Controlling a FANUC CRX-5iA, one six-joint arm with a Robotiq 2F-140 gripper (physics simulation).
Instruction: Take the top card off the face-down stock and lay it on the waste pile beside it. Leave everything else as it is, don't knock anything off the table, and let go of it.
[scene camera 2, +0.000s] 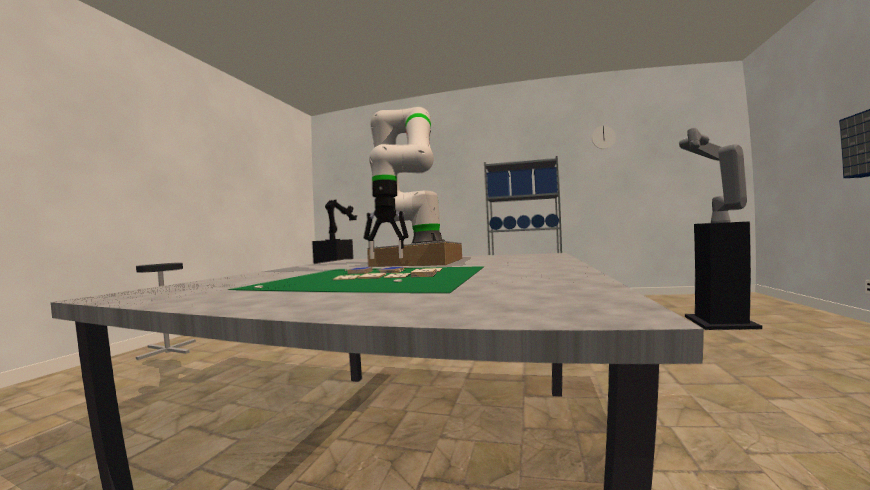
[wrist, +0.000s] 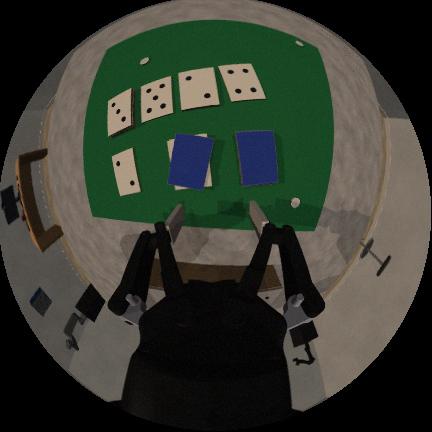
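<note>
The face-down stock (scene camera 2: 358, 269) (wrist: 257, 158) is a blue-backed stack on the green mat (scene camera 2: 292, 283) (wrist: 300, 100), at the right in the wrist view. Beside it, at the left in the wrist view, is the waste pile (wrist: 200, 187), its pale face-up cards partly covered. A blue-backed card (scene camera 2: 390, 269) (wrist: 191, 161) lies on them, slightly turned, with pale edges showing around it. My gripper (scene camera 2: 386, 254) (wrist: 215, 209) is open and empty. It hangs above the robot-side edge of the mat, apart from both piles.
A row of face-up cards (wrist: 199, 88) lies farther from the robot, with a thicker stack (scene camera 2: 425, 272) (wrist: 120, 112) at one end. A two-pip card (wrist: 126, 172) lies beside the waste pile. Small white pieces (scene camera 2: 258, 286) (wrist: 295, 202) lie on the mat. The robot stands on a brown base (scene camera 2: 444, 252).
</note>
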